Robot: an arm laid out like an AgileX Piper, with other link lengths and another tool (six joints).
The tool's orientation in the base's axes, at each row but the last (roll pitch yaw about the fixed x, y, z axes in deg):
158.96 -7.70 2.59
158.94 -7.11 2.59
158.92 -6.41 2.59
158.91 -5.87 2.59
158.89 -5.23 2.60
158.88 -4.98 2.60
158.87 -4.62 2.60
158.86 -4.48 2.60
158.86 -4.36 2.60
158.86 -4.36 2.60
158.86 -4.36 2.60
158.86 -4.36 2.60
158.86 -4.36 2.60
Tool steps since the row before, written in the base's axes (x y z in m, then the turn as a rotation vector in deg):
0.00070 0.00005 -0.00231 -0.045 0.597 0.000
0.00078 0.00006 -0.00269 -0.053 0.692 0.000
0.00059 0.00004 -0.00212 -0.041 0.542 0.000
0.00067 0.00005 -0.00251 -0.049 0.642 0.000
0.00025 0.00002 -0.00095 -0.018 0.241 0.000
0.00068 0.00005 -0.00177 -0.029 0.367 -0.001
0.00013 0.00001 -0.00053 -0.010 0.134 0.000
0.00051 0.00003 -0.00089 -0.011 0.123 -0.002
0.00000 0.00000 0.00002 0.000 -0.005 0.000
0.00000 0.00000 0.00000 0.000 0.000 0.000
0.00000 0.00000 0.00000 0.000 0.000 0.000
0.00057 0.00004 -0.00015 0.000 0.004 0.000
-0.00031 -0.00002 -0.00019 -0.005 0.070 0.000
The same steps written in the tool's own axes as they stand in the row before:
0.00039 -0.00087 0.00222 -0.018 -0.558 -0.217
0.00044 -0.00102 0.00257 -0.022 -0.646 -0.252
0.00035 -0.00079 0.00202 -0.016 -0.506 -0.197
0.00041 -0.00094 0.00239 -0.020 -0.600 -0.233
0.00016 -0.00036 0.00090 -0.007 -0.225 -0.088
0.00053 -0.00067 0.00169 -0.012 -0.343 -0.133
0.00009 -0.00020 0.00050 -0.004 -0.125 -0.049
0.00044 -0.00034 0.00086 -0.006 -0.116 -0.043
0.00000 0.00001 -0.00002 0.000 0.005 0.002
0.00000 0.00000 0.00000 0.000 0.000 0.000
0.00000 0.00000 0.00000 0.000 0.000 0.000
0.00056 -0.00008 0.00017 0.000 -0.004 -0.001
-0.00032 -0.00005 0.00016 -0.002 -0.065 -0.025

